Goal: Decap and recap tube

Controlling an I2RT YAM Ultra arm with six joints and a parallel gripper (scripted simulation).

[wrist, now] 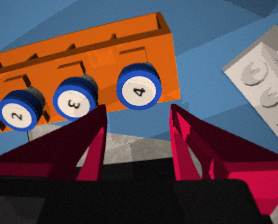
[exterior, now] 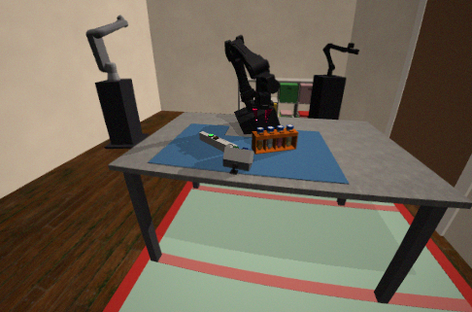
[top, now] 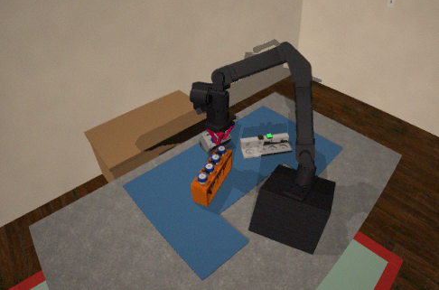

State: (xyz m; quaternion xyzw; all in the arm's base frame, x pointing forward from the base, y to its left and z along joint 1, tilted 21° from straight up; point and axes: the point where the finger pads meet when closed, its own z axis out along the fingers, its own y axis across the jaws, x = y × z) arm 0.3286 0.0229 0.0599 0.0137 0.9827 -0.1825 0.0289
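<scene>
Right now my hand is 80 mm short of the green ready key, 120 mm to the left of it and 100 mm above it. Round my hand: grey key desk (100 mm ahead, 100 mm to the right, 110 mm below); blue cap (10 mm behind, 50 mm to the left, 50 mm below); blue cycle key (90 mm ahead, 80 mm to the right, 100 mm below).
</scene>
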